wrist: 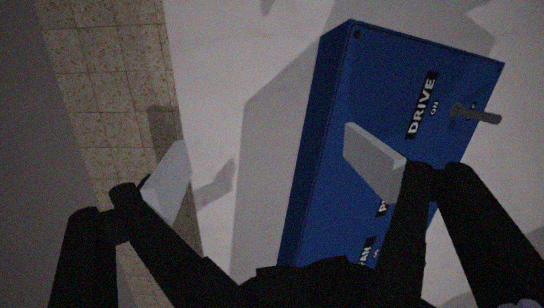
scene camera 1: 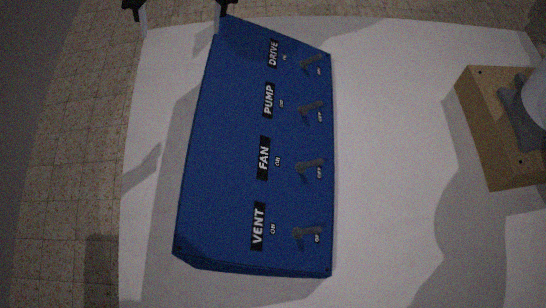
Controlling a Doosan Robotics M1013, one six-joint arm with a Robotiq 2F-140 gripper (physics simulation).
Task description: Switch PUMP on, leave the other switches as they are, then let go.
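Frame: origin at the arm's base, x right, y back, z down, level; millimetres.
Where they show: gripper, fingertip midpoint: [wrist: 268, 148] [scene camera 1: 180, 29]; arm's base at its link origin: [scene camera 1: 533, 120].
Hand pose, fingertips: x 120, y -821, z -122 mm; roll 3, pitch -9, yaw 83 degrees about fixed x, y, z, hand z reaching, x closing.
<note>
Things, the pixels of their top centre, and the offset from my fingertips. Level surfaces: height alone.
- PUMP lever at its top centre: [scene camera 1: 313, 100] dx -103, dy +247, dz +100 mm
- DRIVE lever at its top centre: [wrist: 489, 118] [scene camera 1: 313, 53] dx +16, dy +257, dz +100 mm
- FAN lever at its top centre: [scene camera 1: 312, 159] dx -223, dy +236, dz +100 mm
- VENT lever at its top centre: [scene camera 1: 310, 228] dx -342, dy +225, dz +100 mm
- pale table top at its surface level: dz +230 mm
A blue switch panel [scene camera 1: 225, 150] [wrist: 325, 200] carries four grey toggle levers. In the scene view, the PUMP lever [scene camera 1: 311, 107] is second from the top and leans to the OFF side. The DRIVE lever [scene camera 1: 311, 61] [wrist: 477, 114], FAN lever [scene camera 1: 310, 165] and VENT lever [scene camera 1: 307, 231] lean to the OFF side too. The PUMP lever does not show in the wrist view, where a finger and its linkage cover part of the panel. My gripper [scene camera 1: 180, 34] [wrist: 268, 148] is open and empty, at the panel's DRIVE end: one finger over its left edge, the other beyond it, apart from the levers.
The panel lies on a pale table top [scene camera 1: 385, 150] [wrist: 210, 60]. A wooden block [scene camera 1: 472, 115] with a grey and white object on it stands at the right in the scene view. Speckled tiled floor [scene camera 1: 70, 115] [wrist: 100, 100] shows past the table's left edge.
</note>
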